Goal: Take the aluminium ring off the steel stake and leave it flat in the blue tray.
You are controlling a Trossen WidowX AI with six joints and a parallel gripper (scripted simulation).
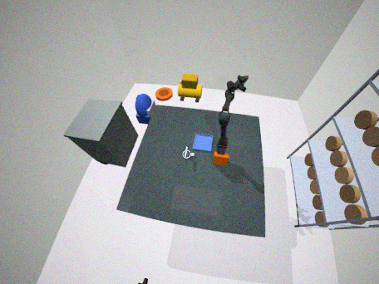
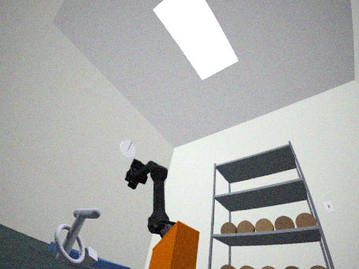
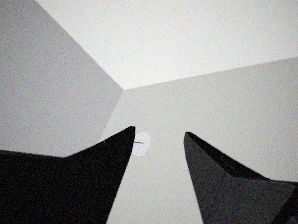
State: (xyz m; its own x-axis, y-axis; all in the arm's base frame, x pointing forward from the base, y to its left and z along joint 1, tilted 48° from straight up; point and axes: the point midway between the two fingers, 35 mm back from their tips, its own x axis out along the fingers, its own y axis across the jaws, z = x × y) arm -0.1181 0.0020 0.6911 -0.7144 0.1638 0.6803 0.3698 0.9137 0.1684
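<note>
Right now my gripper tip is 56 cm above the aluminium ring, 53 cm short of it and 48 cm to the right of it. Also, from my gripper tip: blue tray 58 cm below, 38 cm ahead, 33 cm to the left.
</note>
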